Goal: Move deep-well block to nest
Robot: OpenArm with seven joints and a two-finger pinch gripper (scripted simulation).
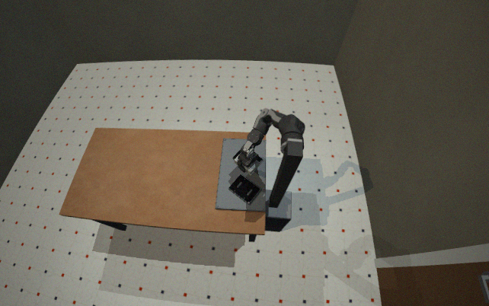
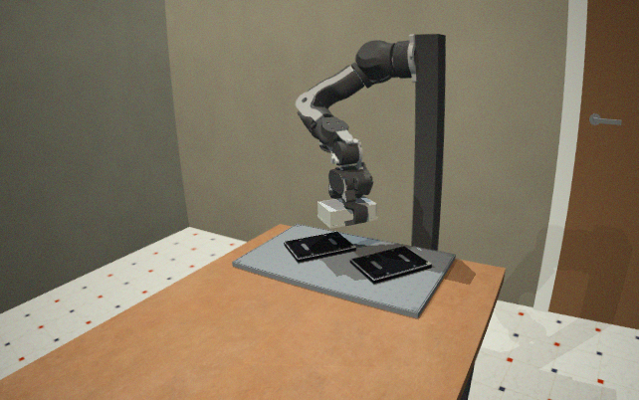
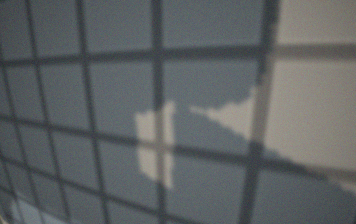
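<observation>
Now: the plate nest N2 10 cm below my hand and 9 cm to the right of it. Also, from my hand: plate nest N1 (12 cm to the left, 10 cm below); then A1 label (21 cm to the left, 9 cm below, 3 cm behind); then deep-well block (2 cm above).
</observation>
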